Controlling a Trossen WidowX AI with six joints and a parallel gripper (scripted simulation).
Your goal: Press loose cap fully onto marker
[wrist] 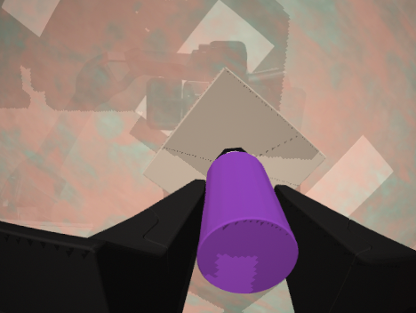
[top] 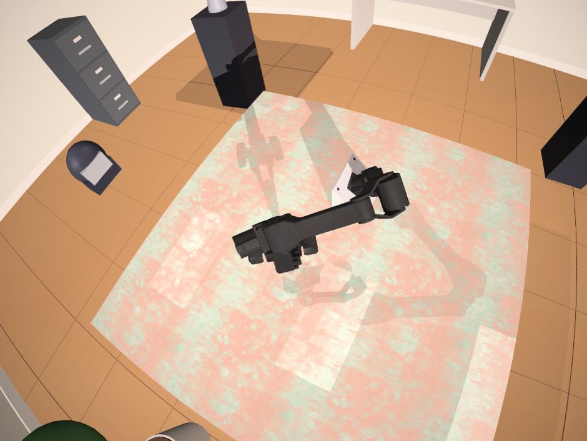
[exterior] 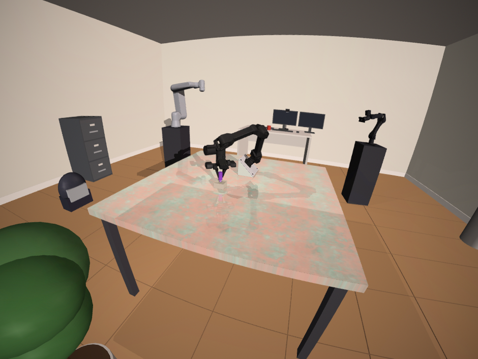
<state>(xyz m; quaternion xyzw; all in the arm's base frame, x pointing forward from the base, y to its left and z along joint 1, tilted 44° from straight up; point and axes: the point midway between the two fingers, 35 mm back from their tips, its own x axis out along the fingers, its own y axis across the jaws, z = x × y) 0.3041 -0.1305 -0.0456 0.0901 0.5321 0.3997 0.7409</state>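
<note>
The purple marker cap is 1 cm above my gripper tip. From my gripper tip the other things lie so: holder block (5 cm below).
</note>
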